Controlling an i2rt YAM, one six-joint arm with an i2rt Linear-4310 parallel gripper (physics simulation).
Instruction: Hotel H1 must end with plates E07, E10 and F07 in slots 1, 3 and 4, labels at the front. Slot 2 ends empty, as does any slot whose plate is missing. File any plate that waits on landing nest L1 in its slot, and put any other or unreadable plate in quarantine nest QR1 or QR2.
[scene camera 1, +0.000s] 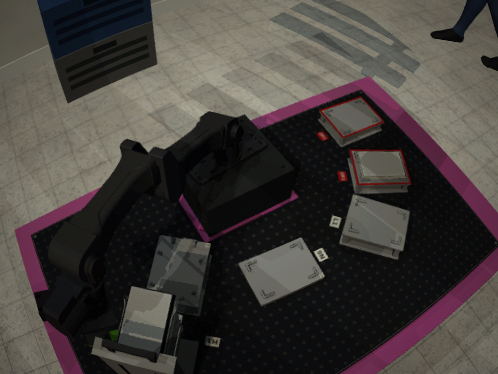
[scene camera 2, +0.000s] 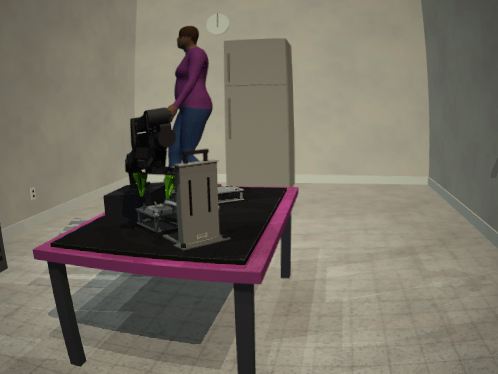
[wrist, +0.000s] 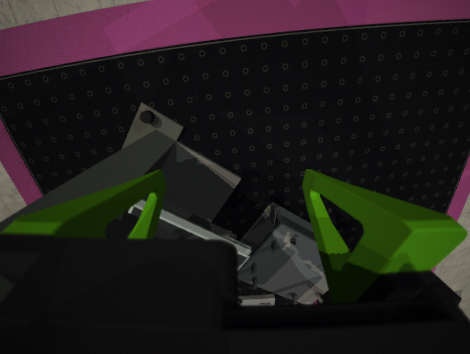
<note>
In view: the gripper (wrist: 234, 177), a pale plate (wrist: 168, 221) and a nest N6 (scene camera 1: 279, 272).
</note>
